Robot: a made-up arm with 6 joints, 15 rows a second.
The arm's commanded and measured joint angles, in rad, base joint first. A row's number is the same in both.
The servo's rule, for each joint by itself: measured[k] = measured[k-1] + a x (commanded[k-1-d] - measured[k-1]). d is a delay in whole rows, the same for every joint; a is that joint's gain. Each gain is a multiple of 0.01, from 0.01 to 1. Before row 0 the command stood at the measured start. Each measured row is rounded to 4 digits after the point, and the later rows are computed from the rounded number. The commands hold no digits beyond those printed.
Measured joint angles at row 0:
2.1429, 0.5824, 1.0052, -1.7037, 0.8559, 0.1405
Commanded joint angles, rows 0 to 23:
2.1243, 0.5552, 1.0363, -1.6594, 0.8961, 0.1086
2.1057, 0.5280, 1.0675, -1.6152, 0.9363, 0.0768
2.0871, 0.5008, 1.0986, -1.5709, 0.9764, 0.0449
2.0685, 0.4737, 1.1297, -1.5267, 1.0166, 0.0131
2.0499, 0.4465, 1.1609, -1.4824, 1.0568, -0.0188
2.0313, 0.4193, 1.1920, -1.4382, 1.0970, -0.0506
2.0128, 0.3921, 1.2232, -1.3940, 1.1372, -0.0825
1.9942, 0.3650, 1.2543, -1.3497, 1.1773, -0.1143
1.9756, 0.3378, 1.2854, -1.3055, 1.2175, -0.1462
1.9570, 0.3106, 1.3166, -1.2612, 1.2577, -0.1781
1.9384, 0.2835, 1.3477, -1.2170, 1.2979, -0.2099
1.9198, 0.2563, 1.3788, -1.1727, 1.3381, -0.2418
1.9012, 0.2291, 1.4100, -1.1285, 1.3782, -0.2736
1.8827, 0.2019, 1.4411, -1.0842, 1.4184, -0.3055
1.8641, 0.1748, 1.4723, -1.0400, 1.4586, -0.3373
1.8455, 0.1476, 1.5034, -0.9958, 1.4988, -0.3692
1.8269, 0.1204, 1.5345, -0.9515, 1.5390, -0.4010
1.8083, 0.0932, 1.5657, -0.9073, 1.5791, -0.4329
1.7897, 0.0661, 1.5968, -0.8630, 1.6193, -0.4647
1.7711, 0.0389, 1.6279, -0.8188, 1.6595, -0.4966
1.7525, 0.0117, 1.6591, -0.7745, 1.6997, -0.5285
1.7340, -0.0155, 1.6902, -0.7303, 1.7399, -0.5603
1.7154, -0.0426, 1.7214, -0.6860, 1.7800, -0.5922
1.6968, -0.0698, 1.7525, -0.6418, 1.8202, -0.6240
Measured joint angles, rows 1 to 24:
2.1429, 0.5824, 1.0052, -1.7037, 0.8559, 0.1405
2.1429, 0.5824, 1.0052, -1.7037, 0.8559, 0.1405
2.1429, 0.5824, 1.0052, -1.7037, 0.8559, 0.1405
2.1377, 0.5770, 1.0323, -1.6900, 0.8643, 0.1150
2.1287, 0.5672, 1.0629, -1.6668, 0.8794, 0.0844
2.1171, 0.5539, 1.0940, -1.6371, 0.8998, 0.0528
2.1035, 0.5379, 1.1251, -1.6029, 0.9243, 0.0210
2.0885, 0.5196, 1.1562, -1.5655, 0.9521, -0.0108
2.0725, 0.4995, 1.1873, -1.5260, 0.9825, -0.0426
2.0558, 0.4780, 1.2185, -1.4851, 1.0150, -0.0745
2.0386, 0.4554, 1.2496, -1.4431, 1.0491, -0.1063
2.0210, 0.4319, 1.2807, -1.4004, 1.0845, -0.1382
2.0031, 0.4076, 1.3119, -1.3572, 1.1209, -0.1701
1.9850, 0.3828, 1.3430, -1.3137, 1.1581, -0.2019
1.9667, 0.3575, 1.3741, -1.2700, 1.1959, -0.2338
1.9484, 0.3318, 1.4053, -1.2261, 1.2342, -0.2656
1.9300, 0.3058, 1.4364, -1.1821, 1.2729, -0.2975
1.9115, 0.2796, 1.4676, -1.1380, 1.3119, -0.3293
1.8930, 0.2532, 1.4987, -1.0939, 1.3511, -0.3612
1.8745, 0.2266, 1.5298, -1.0498, 1.3906, -0.3930
1.8560, 0.1999, 1.5610, -1.0056, 1.4302, -0.4249
1.8374, 0.1731, 1.5921, -0.9614, 1.4699, -0.4567
1.8188, 0.1463, 1.6232, -0.9172, 1.5097, -0.4886
1.8002, 0.1194, 1.6544, -0.8730, 1.5496, -0.5205
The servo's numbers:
d 3
a 0.28 0.20 0.87 0.31 0.21 0.80

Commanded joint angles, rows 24 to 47:
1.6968, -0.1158, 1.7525, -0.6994, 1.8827, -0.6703
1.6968, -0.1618, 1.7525, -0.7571, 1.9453, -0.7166
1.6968, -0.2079, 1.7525, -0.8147, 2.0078, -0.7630
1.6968, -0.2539, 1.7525, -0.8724, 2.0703, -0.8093
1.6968, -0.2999, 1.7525, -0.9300, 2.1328, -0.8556
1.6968, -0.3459, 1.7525, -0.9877, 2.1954, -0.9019
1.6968, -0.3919, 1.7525, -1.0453, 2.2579, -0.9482
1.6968, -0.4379, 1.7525, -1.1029, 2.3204, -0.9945
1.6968, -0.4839, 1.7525, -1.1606, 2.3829, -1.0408
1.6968, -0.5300, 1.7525, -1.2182, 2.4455, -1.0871
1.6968, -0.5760, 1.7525, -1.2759, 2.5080, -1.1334
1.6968, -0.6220, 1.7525, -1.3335, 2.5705, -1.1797
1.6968, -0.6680, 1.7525, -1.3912, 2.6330, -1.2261
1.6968, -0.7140, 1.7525, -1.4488, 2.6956, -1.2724
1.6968, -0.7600, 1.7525, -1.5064, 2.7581, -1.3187
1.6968, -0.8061, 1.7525, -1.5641, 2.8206, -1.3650
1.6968, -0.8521, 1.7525, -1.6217, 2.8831, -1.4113
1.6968, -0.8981, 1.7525, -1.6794, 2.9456, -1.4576
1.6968, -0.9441, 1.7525, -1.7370, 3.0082, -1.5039
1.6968, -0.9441, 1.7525, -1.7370, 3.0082, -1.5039
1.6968, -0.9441, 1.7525, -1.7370, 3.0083, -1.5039
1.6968, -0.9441, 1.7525, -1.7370, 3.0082, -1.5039
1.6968, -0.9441, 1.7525, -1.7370, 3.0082, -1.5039
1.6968, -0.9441, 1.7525, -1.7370, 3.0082, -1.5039
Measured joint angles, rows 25 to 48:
1.7817, 0.0924, 1.6855, -0.8288, 1.5896, -0.5523
1.7631, 0.0654, 1.7167, -0.7845, 1.6296, -0.5842
1.7445, 0.0384, 1.7478, -0.7403, 1.6696, -0.6160
1.7311, 0.0076, 1.7519, -0.7276, 1.7144, -0.6594
1.7215, -0.0263, 1.7524, -0.7367, 1.7629, -0.7052
1.7146, -0.0626, 1.7525, -0.7609, 1.8143, -0.7514
1.7096, -0.1009, 1.7525, -0.7955, 1.8681, -0.7977
1.7060, -0.1407, 1.7525, -0.8372, 1.9237, -0.8440
1.7034, -0.1817, 1.7525, -0.8839, 1.9808, -0.8903
1.7016, -0.2237, 1.7525, -0.9339, 2.0390, -0.9366
1.7003, -0.2665, 1.7525, -0.9863, 2.0981, -0.9829
1.6993, -0.3100, 1.7525, -1.0403, 2.1579, -1.0292
1.6986, -0.3540, 1.7525, -1.0954, 2.2183, -1.0755
1.6981, -0.3984, 1.7525, -1.1514, 2.2791, -1.1218
1.6977, -0.4431, 1.7525, -1.2079, 2.3403, -1.1681
1.6974, -0.4881, 1.7525, -1.2647, 2.4018, -1.2145
1.6972, -0.5333, 1.7525, -1.3218, 2.4635, -1.2608
1.6971, -0.5786, 1.7525, -1.3790, 2.5254, -1.3071
1.6970, -0.6241, 1.7525, -1.4364, 2.5874, -1.3534
1.6969, -0.6697, 1.7525, -1.4938, 2.6495, -1.3997
1.6969, -0.7154, 1.7525, -1.5513, 2.7117, -1.4460
1.6969, -0.7611, 1.7525, -1.6089, 2.7740, -1.4923
1.6969, -0.7977, 1.7525, -1.6486, 2.8232, -1.5016
1.6969, -0.8270, 1.7525, -1.6760, 2.8621, -1.5034

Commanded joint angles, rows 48 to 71:
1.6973, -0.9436, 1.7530, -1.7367, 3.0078, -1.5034
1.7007, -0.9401, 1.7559, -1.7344, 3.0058, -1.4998
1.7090, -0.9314, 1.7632, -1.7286, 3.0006, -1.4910
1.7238, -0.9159, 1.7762, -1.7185, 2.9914, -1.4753
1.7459, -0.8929, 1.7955, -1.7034, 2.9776, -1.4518
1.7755, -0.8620, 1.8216, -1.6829, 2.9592, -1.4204
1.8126, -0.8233, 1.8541, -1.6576, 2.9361, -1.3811
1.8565, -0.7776, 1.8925, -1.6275, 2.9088, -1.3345
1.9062, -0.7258, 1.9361, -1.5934, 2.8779, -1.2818
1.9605, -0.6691, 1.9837, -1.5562, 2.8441, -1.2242
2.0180, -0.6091, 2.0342, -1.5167, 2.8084, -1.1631
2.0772, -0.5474, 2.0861, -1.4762, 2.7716, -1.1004
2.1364, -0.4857, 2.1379, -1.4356, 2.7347, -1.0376
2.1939, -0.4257, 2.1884, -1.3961, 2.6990, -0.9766
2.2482, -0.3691, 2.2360, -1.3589, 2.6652, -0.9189
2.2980, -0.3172, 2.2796, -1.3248, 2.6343, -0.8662
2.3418, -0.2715, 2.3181, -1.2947, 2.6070, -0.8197
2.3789, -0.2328, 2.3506, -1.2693, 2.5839, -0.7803
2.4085, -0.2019, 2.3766, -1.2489, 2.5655, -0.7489
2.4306, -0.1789, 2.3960, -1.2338, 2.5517, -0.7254
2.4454, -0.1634, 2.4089, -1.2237, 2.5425, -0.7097
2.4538, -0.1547, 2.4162, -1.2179, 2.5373, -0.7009
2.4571, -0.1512, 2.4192, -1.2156, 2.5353, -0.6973
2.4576, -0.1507, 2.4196, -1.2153, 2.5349, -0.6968
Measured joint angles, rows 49 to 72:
1.6969, -0.8504, 1.7525, -1.6949, 2.8928, -1.5038
1.6969, -0.8691, 1.7525, -1.7080, 2.9170, -1.5039
1.6969, -0.8841, 1.7525, -1.7170, 2.9362, -1.5039
1.6970, -0.8960, 1.7529, -1.7231, 2.9512, -1.5035
1.6980, -0.9048, 1.7555, -1.7266, 2.9627, -1.5005
1.7011, -0.9101, 1.7622, -1.7272, 2.9707, -1.4929
1.7075, -0.9113, 1.7744, -1.7245, 2.9750, -1.4788
1.7183, -0.9076, 1.7928, -1.7180, 2.9755, -1.4572
1.7343, -0.8985, 1.8179, -1.7071, 2.9721, -1.4278
1.7562, -0.8835, 1.8494, -1.6918, 2.9645, -1.3904
1.7843, -0.8623, 1.8869, -1.6719, 2.9528, -1.3457
1.8184, -0.8350, 1.9297, -1.6476, 2.9371, -1.2946
1.8582, -0.8018, 1.9767, -1.6193, 2.9176, -1.2383
1.9029, -0.7633, 2.0267, -1.5875, 2.8947, -1.1781
1.9517, -0.7201, 2.0784, -1.5530, 2.8688, -1.1159
2.0034, -0.6732, 2.1302, -1.5166, 2.8406, -1.0533
2.0567, -0.6237, 2.1808, -1.4792, 2.8109, -0.9919
2.1103, -0.5728, 2.2288, -1.4419, 2.7803, -0.9335
2.1629, -0.5217, 2.2730, -1.4056, 2.7496, -0.8797
2.2130, -0.4717, 2.3122, -1.3712, 2.7197, -0.8317
2.2595, -0.4239, 2.3456, -1.3396, 2.6912, -0.7906
2.3012, -0.3795, 2.3726, -1.3115, 2.6648, -0.7572
2.3374, -0.3394, 2.3930, -1.2874, 2.6410, -0.7318
2.3676, -0.3042, 2.4068, -1.2677, 2.6203, -0.7141

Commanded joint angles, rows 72 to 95:
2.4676, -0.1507, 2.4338, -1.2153, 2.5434, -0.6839
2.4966, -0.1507, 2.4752, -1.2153, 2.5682, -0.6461
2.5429, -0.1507, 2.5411, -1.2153, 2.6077, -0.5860
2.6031, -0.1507, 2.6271, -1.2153, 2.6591, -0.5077
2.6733, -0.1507, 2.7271, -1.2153, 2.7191, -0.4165
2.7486, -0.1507, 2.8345, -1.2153, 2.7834, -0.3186
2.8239, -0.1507, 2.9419, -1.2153, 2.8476, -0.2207
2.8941, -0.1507, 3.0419, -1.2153, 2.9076, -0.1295
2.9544, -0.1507, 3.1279, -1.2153, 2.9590, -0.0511
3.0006, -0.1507, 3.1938, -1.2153, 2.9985, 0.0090
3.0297, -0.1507, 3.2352, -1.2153, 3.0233, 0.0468
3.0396, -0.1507, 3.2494, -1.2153, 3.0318, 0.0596
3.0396, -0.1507, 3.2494, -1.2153, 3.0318, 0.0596
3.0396, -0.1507, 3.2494, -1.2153, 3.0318, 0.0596
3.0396, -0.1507, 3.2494, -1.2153, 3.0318, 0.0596
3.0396, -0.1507, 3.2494, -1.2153, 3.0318, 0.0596
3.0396, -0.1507, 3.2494, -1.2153, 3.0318, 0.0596
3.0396, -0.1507, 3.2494, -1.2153, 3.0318, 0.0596
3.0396, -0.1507, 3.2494, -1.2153, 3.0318, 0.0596
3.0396, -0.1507, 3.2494, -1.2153, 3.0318, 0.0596
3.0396, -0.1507, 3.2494, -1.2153, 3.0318, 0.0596
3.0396, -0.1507, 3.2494, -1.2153, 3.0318, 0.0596
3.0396, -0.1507, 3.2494, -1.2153, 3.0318, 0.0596
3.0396, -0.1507, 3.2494, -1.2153, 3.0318, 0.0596
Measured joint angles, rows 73 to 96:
2.3917, -0.2743, 2.4150, -1.2523, 2.6029, -0.7035
2.4100, -0.2497, 2.4187, -1.2409, 2.5887, -0.6985
2.4233, -0.2299, 2.4195, -1.2330, 2.5774, -0.6971
2.4357, -0.2141, 2.4319, -1.2275, 2.5703, -0.6865
2.4528, -0.2014, 2.4696, -1.2237, 2.5699, -0.6542
2.4780, -0.1913, 2.5318, -1.2211, 2.5778, -0.5996
2.5130, -0.1832, 2.6147, -1.2193, 2.5949, -0.5261
2.5579, -0.1767, 2.7125, -1.2181, 2.6210, -0.4384
2.6113, -0.1715, 2.8186, -1.2172, 2.6551, -0.3426
2.6708, -0.1673, 2.9259, -1.2166, 2.6955, -0.2451
2.7333, -0.1640, 3.0268, -1.2162, 2.7400, -0.1526
2.7952, -0.1613, 3.1148, -1.2159, 2.7860, -0.0714
2.8527, -0.1592, 3.1835, -1.2157, 2.8306, -0.0071
2.9023, -0.1575, 3.2285, -1.2156, 2.8711, 0.0360
2.9407, -0.1561, 3.2467, -1.2155, 2.9048, 0.0549
2.9684, -0.1550, 3.2490, -1.2154, 2.9315, 0.0587
2.9883, -0.1541, 3.2493, -1.2154, 2.9526, 0.0594
3.0027, -0.1534, 3.2494, -1.2154, 2.9692, 0.0596
3.0130, -0.1529, 3.2494, -1.2154, 2.9823, 0.0596
3.0204, -0.1525, 3.2494, -1.2154, 2.9927, 0.0596
3.0258, -0.1521, 3.2494, -1.2154, 3.0009, 0.0596
3.0297, -0.1518, 3.2494, -1.2154, 3.0074, 0.0596
3.0325, -0.1516, 3.2494, -1.2154, 3.0125, 0.0596
3.0345, -0.1514, 3.2494, -1.2154, 3.0166, 0.0596

